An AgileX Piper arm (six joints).
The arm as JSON. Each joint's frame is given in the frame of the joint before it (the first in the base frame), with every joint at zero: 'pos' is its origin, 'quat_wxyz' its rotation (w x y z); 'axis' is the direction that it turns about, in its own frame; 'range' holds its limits. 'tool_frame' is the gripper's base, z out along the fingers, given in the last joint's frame.
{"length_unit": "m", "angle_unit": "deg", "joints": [
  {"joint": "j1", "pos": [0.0, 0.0, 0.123], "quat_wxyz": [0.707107, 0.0, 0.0, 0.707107], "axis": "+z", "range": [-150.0, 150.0]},
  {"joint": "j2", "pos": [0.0, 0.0, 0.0], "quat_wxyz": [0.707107, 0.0, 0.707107, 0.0], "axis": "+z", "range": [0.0, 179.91]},
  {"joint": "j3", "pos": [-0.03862, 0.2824, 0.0], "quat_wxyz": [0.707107, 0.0, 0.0, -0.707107], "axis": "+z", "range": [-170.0, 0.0]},
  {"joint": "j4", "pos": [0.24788, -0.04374, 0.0], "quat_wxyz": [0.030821, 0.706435, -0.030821, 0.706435], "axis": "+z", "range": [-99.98, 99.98]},
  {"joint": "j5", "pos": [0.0, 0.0, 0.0], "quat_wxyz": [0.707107, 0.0, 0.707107, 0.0], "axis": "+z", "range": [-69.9, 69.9]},
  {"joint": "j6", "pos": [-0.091, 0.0, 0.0], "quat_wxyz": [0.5, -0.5, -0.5, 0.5], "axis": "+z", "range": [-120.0, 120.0]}
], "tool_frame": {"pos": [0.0, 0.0, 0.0], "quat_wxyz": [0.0, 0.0, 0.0, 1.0]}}
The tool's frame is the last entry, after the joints.
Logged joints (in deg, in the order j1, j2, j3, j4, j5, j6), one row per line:
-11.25, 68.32, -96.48, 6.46, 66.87, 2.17
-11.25, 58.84, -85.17, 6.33, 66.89, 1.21
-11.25, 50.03, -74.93, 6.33, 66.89, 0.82
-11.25, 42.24, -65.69, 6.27, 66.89, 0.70
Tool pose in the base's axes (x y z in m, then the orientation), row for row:
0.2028, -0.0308, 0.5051, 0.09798, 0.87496, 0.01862, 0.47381
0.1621, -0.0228, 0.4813, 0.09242, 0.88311, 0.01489, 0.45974
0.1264, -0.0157, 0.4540, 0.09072, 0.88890, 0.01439, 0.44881
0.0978, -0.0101, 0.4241, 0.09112, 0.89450, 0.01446, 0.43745
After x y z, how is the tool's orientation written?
As a quaternion, x y z w.
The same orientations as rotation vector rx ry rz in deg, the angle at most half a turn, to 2 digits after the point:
13.73, 122.64, 2.61
13.04, 124.56, 2.10
12.86, 125.99, 2.04
12.98, 127.44, 2.06

